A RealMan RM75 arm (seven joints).
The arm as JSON. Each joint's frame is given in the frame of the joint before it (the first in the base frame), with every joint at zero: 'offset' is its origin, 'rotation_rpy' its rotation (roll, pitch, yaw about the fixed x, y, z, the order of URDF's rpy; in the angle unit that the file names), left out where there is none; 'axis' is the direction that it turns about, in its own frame. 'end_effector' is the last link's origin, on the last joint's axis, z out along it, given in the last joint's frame.
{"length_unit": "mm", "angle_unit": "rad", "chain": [
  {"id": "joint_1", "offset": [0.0, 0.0, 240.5], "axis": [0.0, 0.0, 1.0]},
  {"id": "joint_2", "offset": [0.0, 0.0, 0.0], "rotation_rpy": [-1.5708, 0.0, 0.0], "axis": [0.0, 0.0, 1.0]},
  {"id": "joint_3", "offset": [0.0, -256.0, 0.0], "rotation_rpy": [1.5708, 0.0, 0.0], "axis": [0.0, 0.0, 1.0]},
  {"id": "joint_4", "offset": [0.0, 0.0, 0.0], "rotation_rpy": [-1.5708, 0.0, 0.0], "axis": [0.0, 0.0, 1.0]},
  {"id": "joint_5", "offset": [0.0, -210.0, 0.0], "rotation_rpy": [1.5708, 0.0, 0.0], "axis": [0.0, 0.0, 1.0]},
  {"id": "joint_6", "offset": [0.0, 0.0, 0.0], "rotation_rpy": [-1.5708, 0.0, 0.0], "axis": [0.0, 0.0, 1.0]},
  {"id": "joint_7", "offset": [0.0, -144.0, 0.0], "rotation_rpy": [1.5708, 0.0, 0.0], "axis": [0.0, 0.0, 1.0]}
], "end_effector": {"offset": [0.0, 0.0, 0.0]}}
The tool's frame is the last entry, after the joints.
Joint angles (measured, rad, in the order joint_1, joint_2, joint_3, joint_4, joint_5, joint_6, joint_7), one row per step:
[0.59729 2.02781 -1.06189 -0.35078 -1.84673 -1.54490 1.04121]
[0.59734 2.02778 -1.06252 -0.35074 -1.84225 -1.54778 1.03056]
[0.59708 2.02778 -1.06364 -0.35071 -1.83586 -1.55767 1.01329]
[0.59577 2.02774 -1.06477 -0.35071 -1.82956 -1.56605 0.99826]
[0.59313 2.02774 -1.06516 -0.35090 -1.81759 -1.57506 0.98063]
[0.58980 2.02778 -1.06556 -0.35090 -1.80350 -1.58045 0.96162]
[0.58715 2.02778 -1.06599 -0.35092 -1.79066 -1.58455 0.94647]
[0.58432 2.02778 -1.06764 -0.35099 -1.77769 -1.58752 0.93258]
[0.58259 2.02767 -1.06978 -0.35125 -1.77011 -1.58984 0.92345]
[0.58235 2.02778 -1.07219 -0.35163 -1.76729 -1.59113 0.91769]
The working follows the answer.
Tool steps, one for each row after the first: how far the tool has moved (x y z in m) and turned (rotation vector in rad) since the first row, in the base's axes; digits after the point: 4 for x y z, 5 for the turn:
[-0.0007 0.0000 0.0003 0.00452 0.00462 0.00978]
[-0.0021 -0.0006 0.0008 0.00781 0.01486 0.02729]
[-0.0030 -0.0014 0.0013 0.01136 0.02411 0.04124]
[-0.0042 -0.0020 0.0023 0.01993 0.03830 0.05476]
[-0.0050 -0.0021 0.0032 0.03298 0.05157 0.06691]
[-0.0058 -0.0021 0.0040 0.04470 0.06300 0.07613]
[-0.0064 -0.0021 0.0046 0.05596 0.07311 0.08414]
[-0.0068 -0.0022 0.0050 0.06194 0.07867 0.09052]
[-0.0071 -0.0024 0.0050 0.06375 0.08031 0.09647]

Tool pose at each row, in the base's axes (x y z in m, rotation vector in rad; rounded; the steps above come from the unrounded poses):
[0.2553 0.2939 -0.0595 3.05491 -0.27418 -0.65118]
[0.2546 0.2940 -0.0593 3.05663 -0.25790 -0.65921]
[0.2533 0.2933 -0.0587 3.05408 -0.22989 -0.67486]
[0.2523 0.2925 -0.0582 3.05224 -0.20732 -0.68925]
[0.2512 0.2920 -0.0572 3.05274 -0.18399 -0.71280]
[0.2503 0.2918 -0.0564 -3.04271 0.16067 0.73306]
[0.2495 0.2918 -0.0556 -3.03080 0.14225 0.74974]
[0.2489 0.2919 -0.0549 -3.01921 0.12592 0.76427]
[0.2485 0.2917 -0.0545 -3.01349 0.11406 0.77229]
[0.2482 0.2915 -0.0545 -3.01281 0.10439 0.77477]

